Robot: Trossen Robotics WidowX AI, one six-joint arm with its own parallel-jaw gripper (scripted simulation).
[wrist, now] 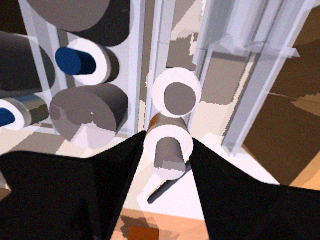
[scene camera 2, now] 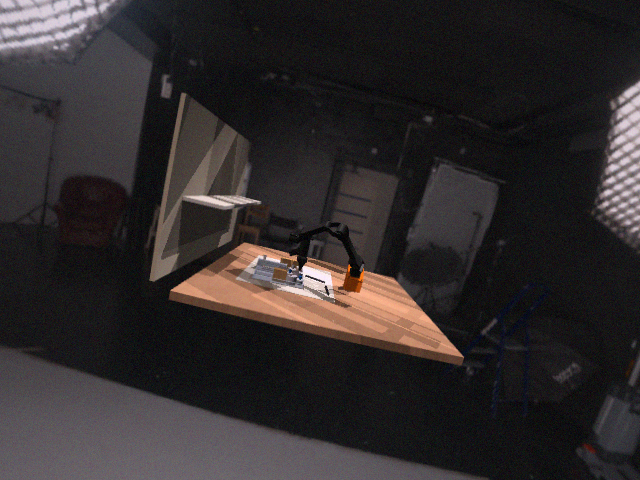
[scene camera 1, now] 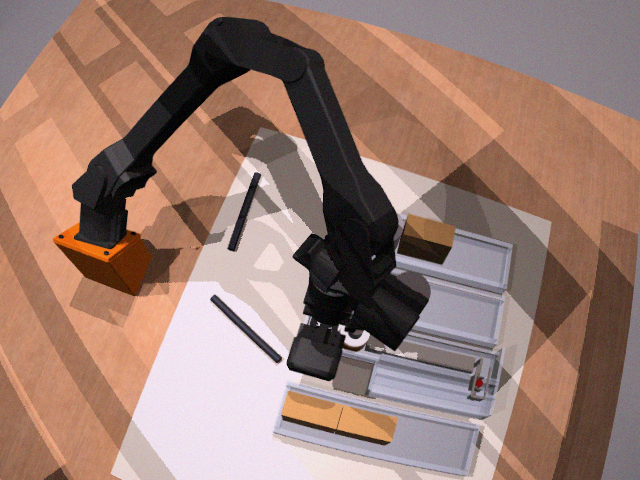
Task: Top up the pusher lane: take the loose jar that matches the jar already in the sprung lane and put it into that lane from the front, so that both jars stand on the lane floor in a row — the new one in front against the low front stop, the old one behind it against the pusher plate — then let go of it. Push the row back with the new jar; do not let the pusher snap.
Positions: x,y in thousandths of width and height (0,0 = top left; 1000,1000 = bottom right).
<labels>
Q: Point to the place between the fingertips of my gripper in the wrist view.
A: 523,577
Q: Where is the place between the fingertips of my gripper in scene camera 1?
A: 510,676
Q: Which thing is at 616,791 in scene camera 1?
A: A sprung lane.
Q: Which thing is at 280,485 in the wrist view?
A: A grey cylinder.
</labels>
